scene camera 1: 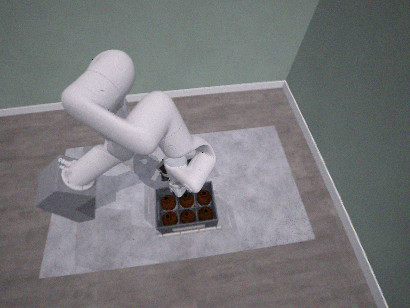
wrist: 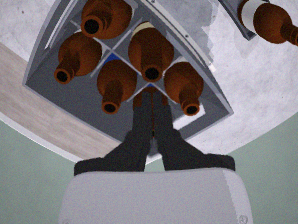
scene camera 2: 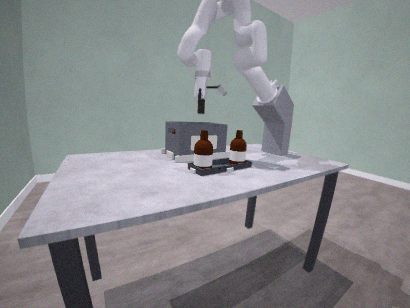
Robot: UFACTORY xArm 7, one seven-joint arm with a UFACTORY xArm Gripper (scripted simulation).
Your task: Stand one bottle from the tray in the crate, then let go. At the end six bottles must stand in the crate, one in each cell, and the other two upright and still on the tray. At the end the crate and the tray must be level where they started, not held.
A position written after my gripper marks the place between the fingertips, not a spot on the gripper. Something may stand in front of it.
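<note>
Visible: my gripper point(wrist: 152, 103). A grey crate point(scene camera 2: 186, 135) is visible too, and the wrist view point(wrist: 80, 99) likewise shows it.
</note>
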